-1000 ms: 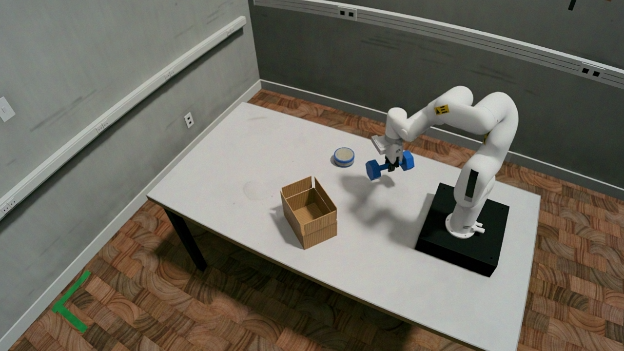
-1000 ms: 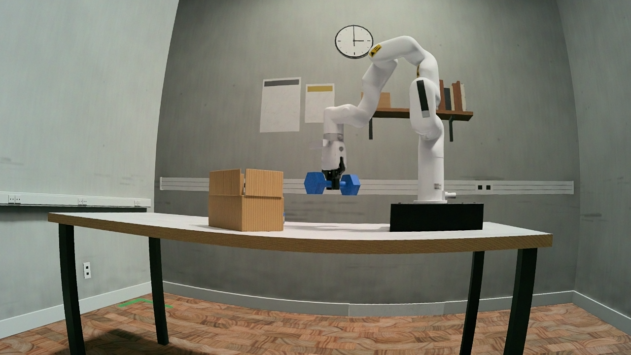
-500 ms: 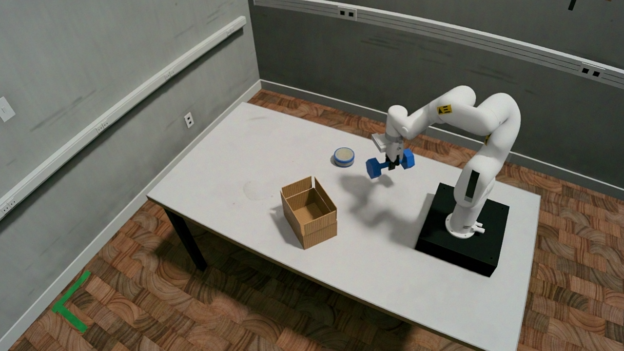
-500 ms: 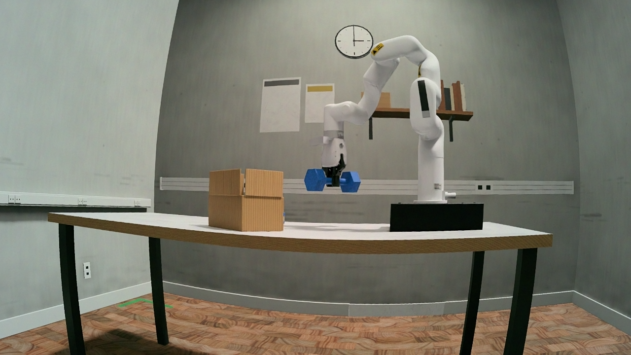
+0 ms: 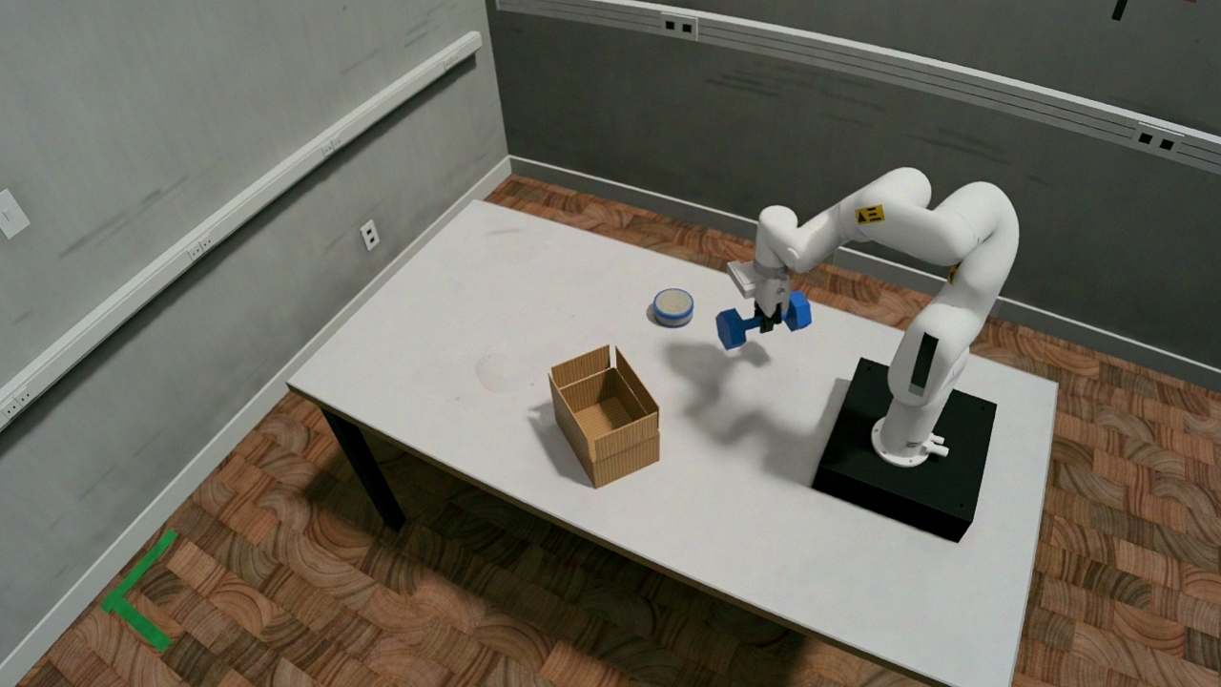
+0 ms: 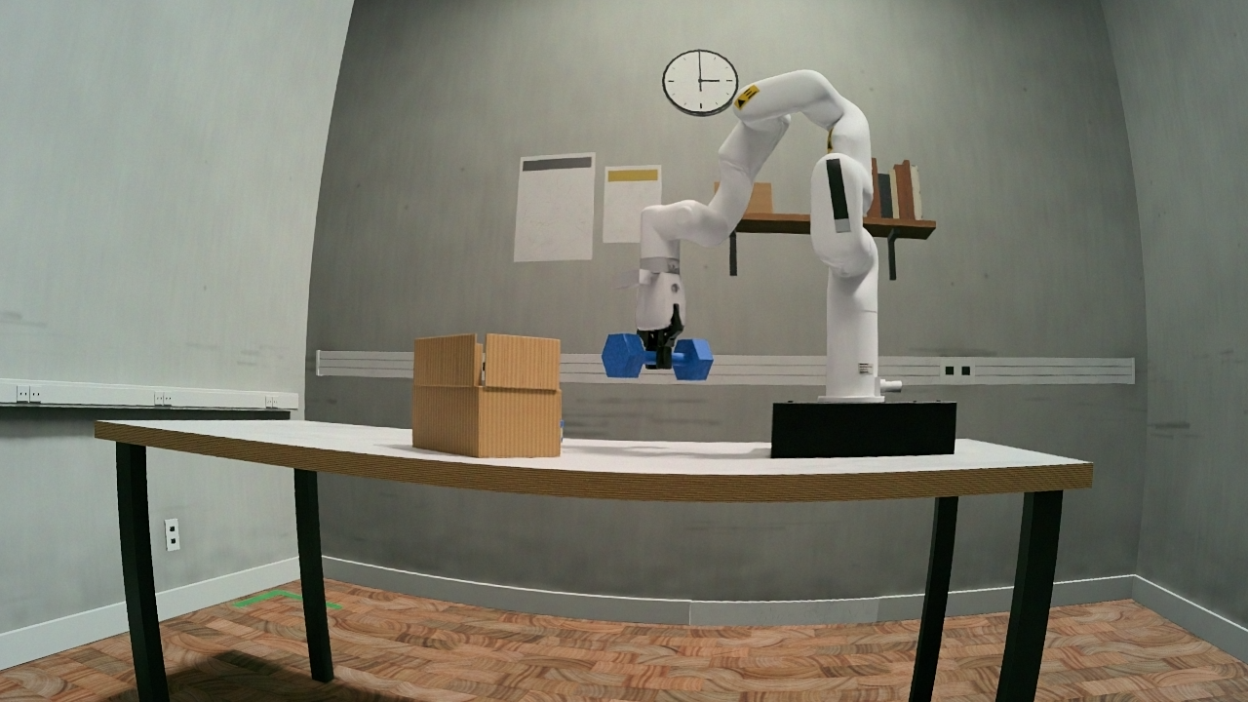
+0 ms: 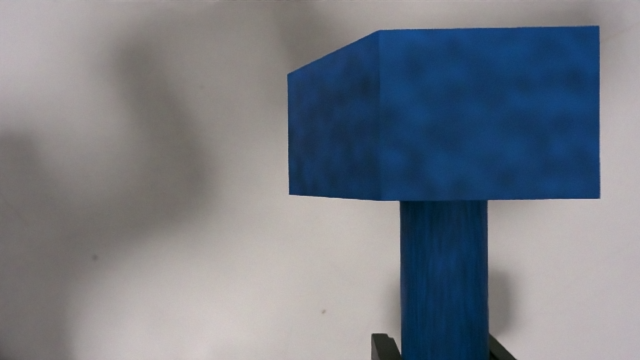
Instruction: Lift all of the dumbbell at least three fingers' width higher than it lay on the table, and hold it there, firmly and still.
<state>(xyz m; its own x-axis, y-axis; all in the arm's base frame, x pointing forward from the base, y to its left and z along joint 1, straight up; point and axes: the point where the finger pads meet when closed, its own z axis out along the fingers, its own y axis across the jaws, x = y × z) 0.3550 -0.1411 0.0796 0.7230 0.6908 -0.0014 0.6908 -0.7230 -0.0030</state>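
My gripper is now right at the blue dumbbell. Also, from my hand: round blue-rimmed container 250 mm ahead, 150 mm below, 90 mm to the right.
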